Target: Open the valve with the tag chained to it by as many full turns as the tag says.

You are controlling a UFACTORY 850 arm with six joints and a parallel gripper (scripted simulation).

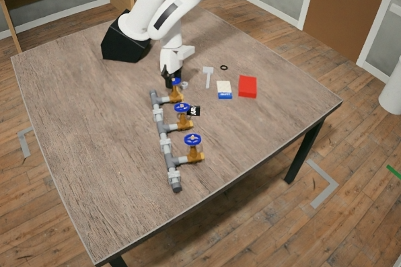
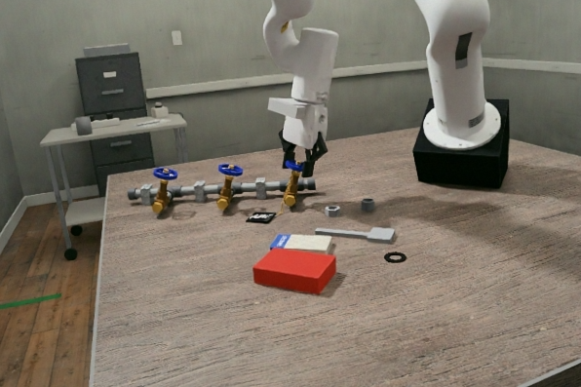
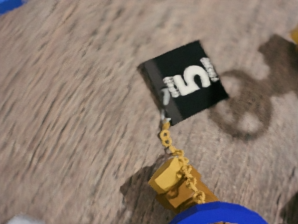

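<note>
The grey hex nut is 5 cm behind my hand, 9 cm to the left of it and 9 cm below it. From my hand the other things lie so: grey cap (13 cm behind, 9 cm to the left, 10 cm below); then grey t-shaped tool (5 cm behind, 23 cm to the left, 10 cm below); then black tag (10 cm ahead, 4 cm to the left, 10 cm below).
</note>
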